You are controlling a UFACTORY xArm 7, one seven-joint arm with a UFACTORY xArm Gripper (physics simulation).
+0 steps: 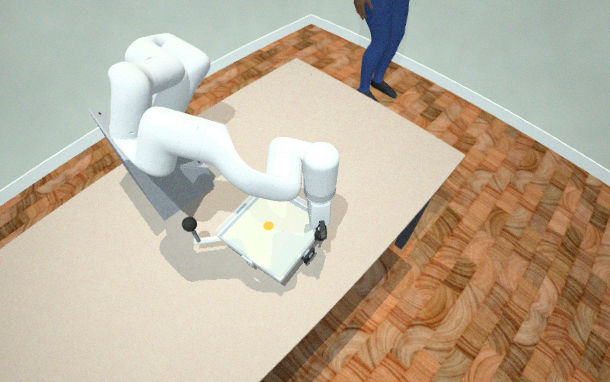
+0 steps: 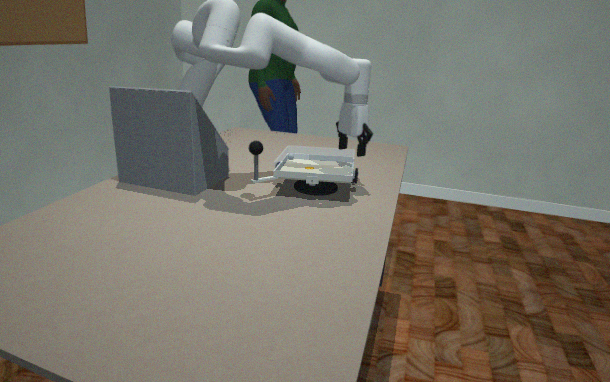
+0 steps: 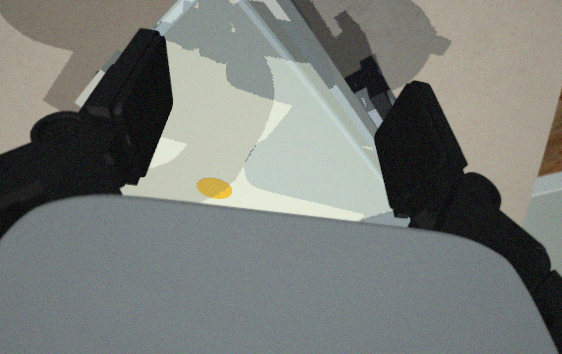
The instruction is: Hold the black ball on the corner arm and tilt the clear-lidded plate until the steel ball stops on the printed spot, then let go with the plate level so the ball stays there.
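Note:
The black ball point(image 1: 189, 224) point(image 2: 256, 148) stands upright on a post at the end of the corner arm point(image 1: 209, 240) point(image 2: 265, 179). The square, clear-lidded plate point(image 1: 292, 245) point(image 2: 335, 176) point(image 3: 315, 155) looks close to level. Its orange printed spot point(image 1: 268, 226) point(image 2: 309, 168) point(image 3: 214, 188) shows no ball on it. A small greyish round shape point(image 2: 290, 157) near the plate's back left may be the steel ball; I cannot tell surely. My gripper point(image 1: 321, 231) point(image 2: 352, 145) point(image 3: 285, 89) is open and empty, above the plate's right side, away from the black ball.
The plate stands on a dark round base point(image 2: 316, 188). A black fitting point(image 1: 309, 256) point(image 2: 355, 175) sits at its right side. The grey slanted arm mount point(image 1: 150, 187) point(image 2: 152, 140) stands left of it. The table's edge point(image 1: 365, 266) lies to the right. A person point(image 1: 382, 45) point(image 2: 274, 75) stands beyond the table.

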